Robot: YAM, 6 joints.
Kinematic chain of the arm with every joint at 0, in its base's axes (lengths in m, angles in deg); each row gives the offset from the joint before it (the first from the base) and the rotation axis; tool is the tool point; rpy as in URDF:
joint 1: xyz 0 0 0.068 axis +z
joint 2: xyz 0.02 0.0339 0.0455 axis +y
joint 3: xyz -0.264 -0.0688 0 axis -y
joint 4: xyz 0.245 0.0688 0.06 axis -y
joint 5: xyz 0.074 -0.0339 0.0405 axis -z
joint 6: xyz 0.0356 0 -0.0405 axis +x
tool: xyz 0 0 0 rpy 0 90 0
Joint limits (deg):
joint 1: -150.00..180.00
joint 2: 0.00..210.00
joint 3: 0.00..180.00
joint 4: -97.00..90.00
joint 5: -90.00..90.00
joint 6: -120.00..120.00
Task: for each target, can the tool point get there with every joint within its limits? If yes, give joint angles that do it. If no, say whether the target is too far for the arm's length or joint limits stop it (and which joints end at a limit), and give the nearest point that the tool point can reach.
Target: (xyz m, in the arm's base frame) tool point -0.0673 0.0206 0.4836
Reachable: yes | joints 147.87 31.98 60.37 7.33 -31.02 76.72
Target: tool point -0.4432 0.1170 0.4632
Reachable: yes | joints -11.43 18.60 136.32 10.53 -48.84 -47.27
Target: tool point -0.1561 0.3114 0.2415
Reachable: yes | joints 111.60 97.85 46.79 63.12 -59.04 -101.21
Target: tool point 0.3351 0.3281 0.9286
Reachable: no: too far | nearest point 0.2300 0.2252 0.6617 | short by 0.305 m
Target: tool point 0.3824 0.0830 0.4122
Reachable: yes | joints 9.59 108.15 124.29 -64.21 -30.55 -31.89
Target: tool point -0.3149 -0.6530 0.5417
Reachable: no: too far | nearest point -0.2410 -0.4998 0.4384 | short by 0.199 m
